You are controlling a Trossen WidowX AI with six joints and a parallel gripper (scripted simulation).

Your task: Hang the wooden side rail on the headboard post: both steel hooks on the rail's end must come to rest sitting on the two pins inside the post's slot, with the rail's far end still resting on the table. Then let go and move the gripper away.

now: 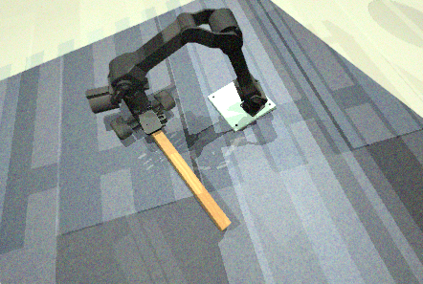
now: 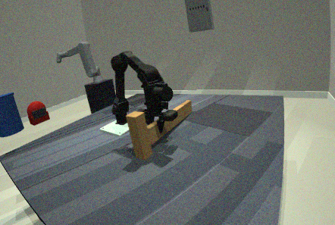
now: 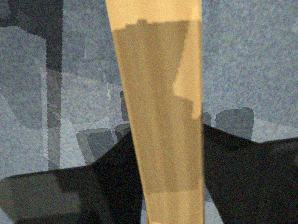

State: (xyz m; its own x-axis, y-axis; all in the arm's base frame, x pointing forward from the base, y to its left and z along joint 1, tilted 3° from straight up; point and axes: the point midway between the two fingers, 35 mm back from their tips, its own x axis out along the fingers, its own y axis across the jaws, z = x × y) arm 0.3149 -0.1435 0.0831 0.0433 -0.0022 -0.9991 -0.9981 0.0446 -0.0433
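The headboard post is 10 mm behind my gripper tip, 120 mm to the right of it and 40 mm above it.
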